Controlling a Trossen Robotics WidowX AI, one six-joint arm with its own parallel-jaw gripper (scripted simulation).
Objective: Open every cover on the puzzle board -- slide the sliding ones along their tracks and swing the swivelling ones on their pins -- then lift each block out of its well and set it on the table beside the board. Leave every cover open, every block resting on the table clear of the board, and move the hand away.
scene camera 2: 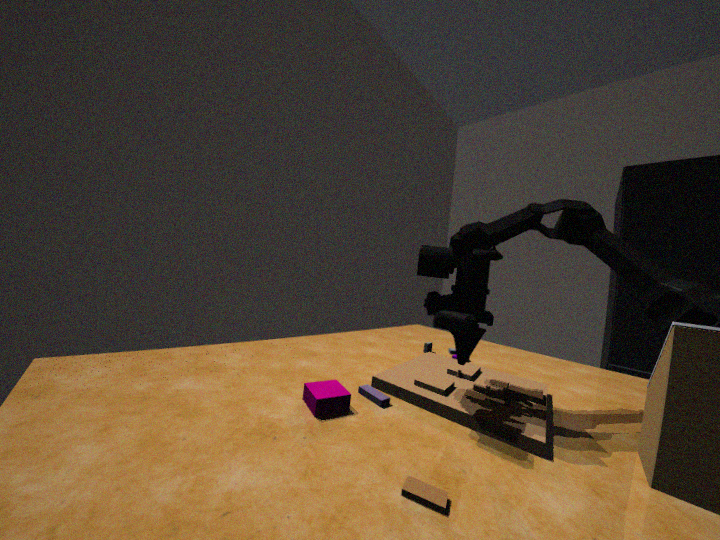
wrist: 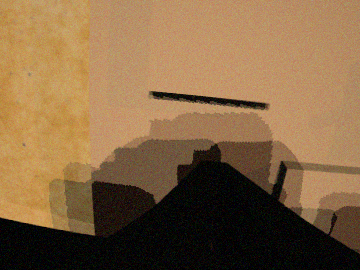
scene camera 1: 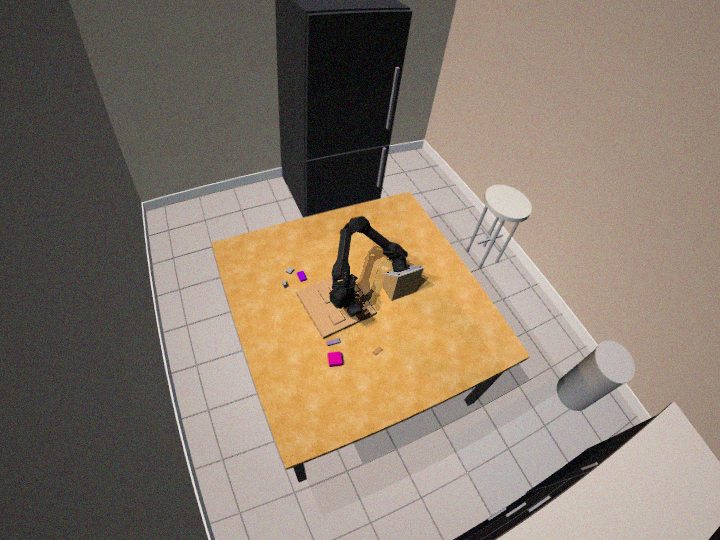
Labels:
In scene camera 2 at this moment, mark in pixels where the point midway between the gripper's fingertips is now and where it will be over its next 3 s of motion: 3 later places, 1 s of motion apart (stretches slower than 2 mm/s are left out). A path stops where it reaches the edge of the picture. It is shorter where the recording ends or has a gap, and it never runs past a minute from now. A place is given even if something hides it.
My gripper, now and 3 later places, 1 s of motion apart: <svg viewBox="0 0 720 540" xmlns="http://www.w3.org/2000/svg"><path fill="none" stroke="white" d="M461 364L458 379L456 393L442 388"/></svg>

